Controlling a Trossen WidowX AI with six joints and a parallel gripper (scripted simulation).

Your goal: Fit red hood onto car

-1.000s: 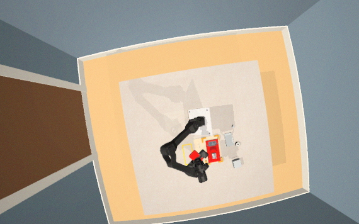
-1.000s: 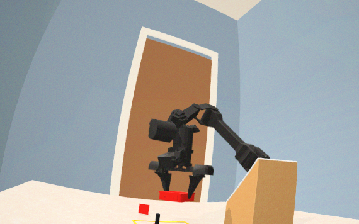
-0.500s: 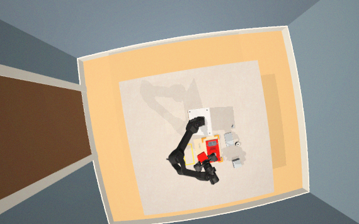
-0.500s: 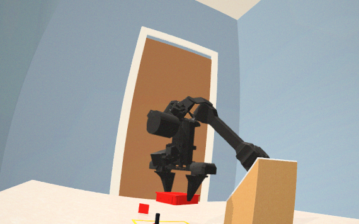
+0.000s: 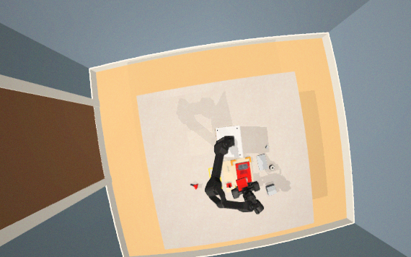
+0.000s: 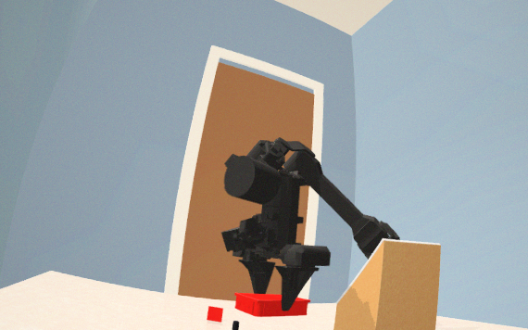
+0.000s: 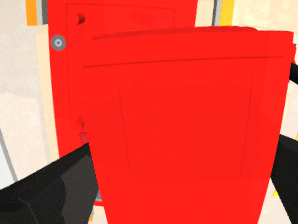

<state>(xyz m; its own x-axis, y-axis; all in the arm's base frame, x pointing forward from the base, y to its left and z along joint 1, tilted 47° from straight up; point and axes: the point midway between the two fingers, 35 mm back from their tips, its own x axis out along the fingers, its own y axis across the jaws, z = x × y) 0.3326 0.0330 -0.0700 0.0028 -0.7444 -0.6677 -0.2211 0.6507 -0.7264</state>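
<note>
My gripper tip is 4 cm past the jig, 1 cm to the right of it and 10 cm above it. From my gripper tip the other things lie so: small white wheel: 7 cm behind, 27 cm to the left, 10 cm below; red hood: 1 cm above.
</note>
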